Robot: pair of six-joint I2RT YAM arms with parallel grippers.
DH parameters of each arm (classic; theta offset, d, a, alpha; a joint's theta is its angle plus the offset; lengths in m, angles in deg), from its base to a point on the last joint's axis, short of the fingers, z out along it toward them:
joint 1: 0 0.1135 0.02 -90
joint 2: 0 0 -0.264 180
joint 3: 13.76 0 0.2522 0
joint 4: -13.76 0 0.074 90
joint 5: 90 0 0 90
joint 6: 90 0.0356 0 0
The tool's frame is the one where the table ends.
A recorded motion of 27 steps. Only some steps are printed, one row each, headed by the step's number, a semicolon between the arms.
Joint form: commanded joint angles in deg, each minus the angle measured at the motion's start. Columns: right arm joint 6, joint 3, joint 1, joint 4, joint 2, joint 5; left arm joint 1, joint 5, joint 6, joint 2, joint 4, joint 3.
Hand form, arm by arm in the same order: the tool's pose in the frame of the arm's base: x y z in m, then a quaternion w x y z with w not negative. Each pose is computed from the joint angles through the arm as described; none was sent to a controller.
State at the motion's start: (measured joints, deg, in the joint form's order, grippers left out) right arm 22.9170 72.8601 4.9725 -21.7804 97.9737 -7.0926; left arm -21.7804 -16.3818 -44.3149 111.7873 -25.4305 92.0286
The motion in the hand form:
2: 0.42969 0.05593 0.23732 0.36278 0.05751 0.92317 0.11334; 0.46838 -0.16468 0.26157 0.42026 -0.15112 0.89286 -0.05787
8: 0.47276 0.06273 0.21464 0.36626 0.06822 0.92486 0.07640; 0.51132 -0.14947 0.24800 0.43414 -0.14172 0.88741 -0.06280
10: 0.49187 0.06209 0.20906 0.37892 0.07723 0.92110 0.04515; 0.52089 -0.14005 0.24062 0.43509 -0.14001 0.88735 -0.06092
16: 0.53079 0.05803 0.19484 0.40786 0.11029 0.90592 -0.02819; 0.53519 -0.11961 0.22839 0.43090 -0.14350 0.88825 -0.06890
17: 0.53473 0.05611 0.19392 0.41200 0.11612 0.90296 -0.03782; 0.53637 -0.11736 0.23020 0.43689 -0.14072 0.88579 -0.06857
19: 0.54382 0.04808 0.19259 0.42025 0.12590 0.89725 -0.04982; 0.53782 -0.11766 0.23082 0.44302 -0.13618 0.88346 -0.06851
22: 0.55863 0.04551 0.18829 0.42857 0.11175 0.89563 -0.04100; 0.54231 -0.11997 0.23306 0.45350 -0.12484 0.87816 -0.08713
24: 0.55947 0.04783 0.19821 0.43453 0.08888 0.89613 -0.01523; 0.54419 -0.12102 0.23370 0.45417 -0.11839 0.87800 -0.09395
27: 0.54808 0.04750 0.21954 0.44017 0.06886 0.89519 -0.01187; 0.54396 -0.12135 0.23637 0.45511 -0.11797 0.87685 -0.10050
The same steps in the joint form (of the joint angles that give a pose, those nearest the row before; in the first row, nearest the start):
2: -6.82 12.36 2.05 0.69 11.67 2.35; 1.21 -0.60 12.13 11.24 -2.60 17.02
8: -6.92 22.75 2.59 0.42 22.34 7.09; 4.55 2.22 15.66 20.22 -1.82 27.85
10: -7.45 28.11 2.50 0.25 26.73 10.95; 5.86 3.11 16.80 22.06 -1.12 29.25
16: -7.71 40.23 2.15 -0.11 36.40 20.44; 8.51 5.92 17.68 24.70 -0.23 31.10
17: -7.71 41.56 1.97 -0.11 37.37 21.67; 8.77 6.01 18.29 24.62 0.46 31.11
19: -7.98 44.63 1.10 -0.10 39.48 22.91; 8.77 6.01 18.91 24.79 1.26 31.28
22: -9.64 50.35 0.56 -0.46 43.43 21.08; 8.77 8.02 19.44 25.58 2.84 32.50
24: -10.96 51.50 0.56 -0.80 43.01 17.40; 8.77 9.00 19.79 26.11 2.76 33.47
27: -12.98 48.54 0.56 -1.16 38.80 16.15; 8.77 9.61 19.53 25.94 2.76 33.66

